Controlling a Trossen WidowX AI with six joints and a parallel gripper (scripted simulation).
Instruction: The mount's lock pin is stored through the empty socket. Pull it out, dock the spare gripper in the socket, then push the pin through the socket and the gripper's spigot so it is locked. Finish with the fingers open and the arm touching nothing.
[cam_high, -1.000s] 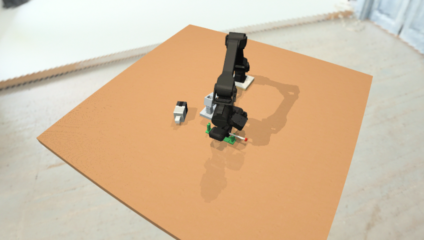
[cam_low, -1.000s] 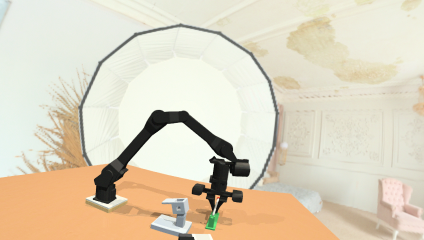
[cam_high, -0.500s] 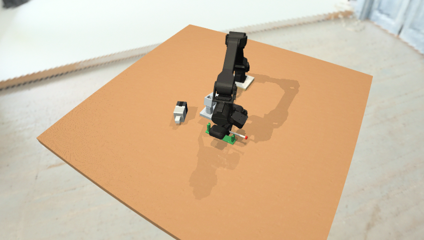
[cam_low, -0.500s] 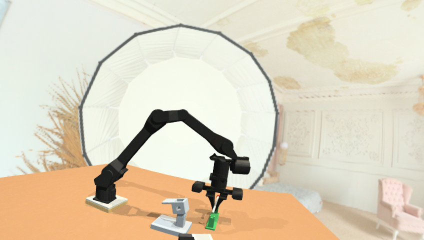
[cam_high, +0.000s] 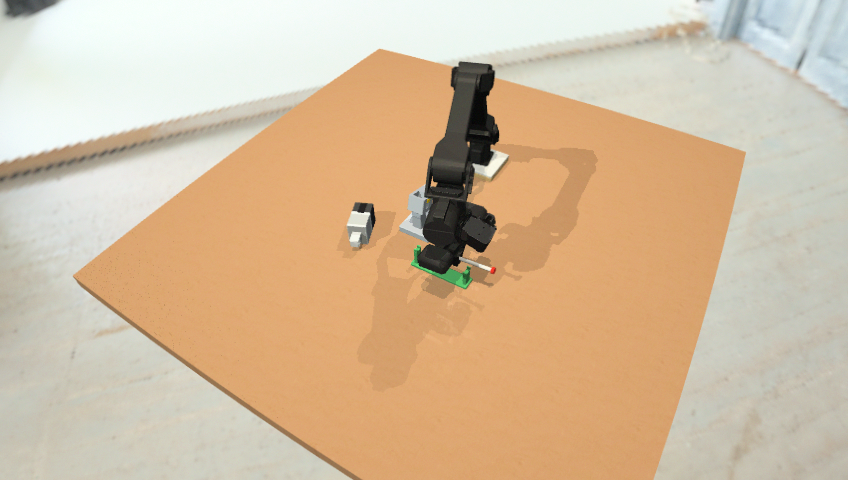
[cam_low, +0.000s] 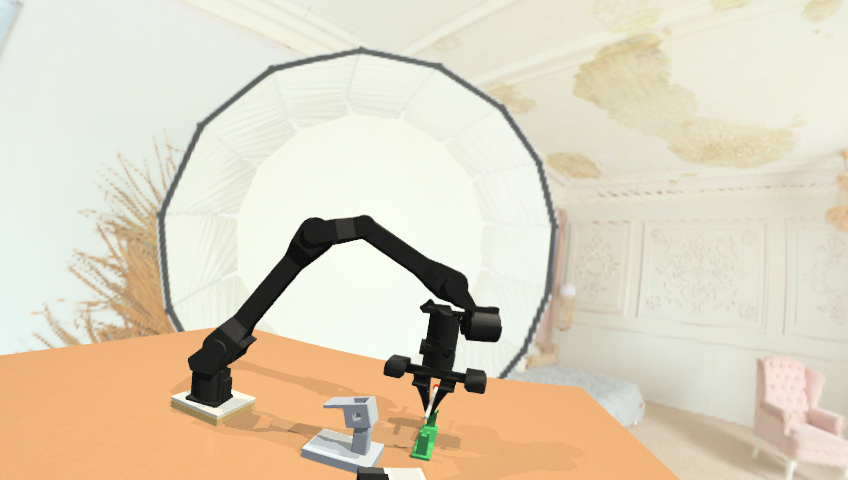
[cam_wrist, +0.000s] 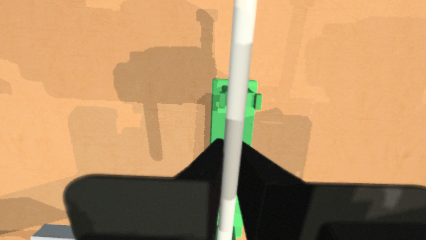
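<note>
My gripper tip is 30 mm to the left of the green pin rest and 20 mm above it. Also, from my gripper tip: spare gripper (50 mm behind, 250 mm to the right, 10 mm below); grey mount (130 mm behind, 120 mm to the right, 10 mm above).
</note>
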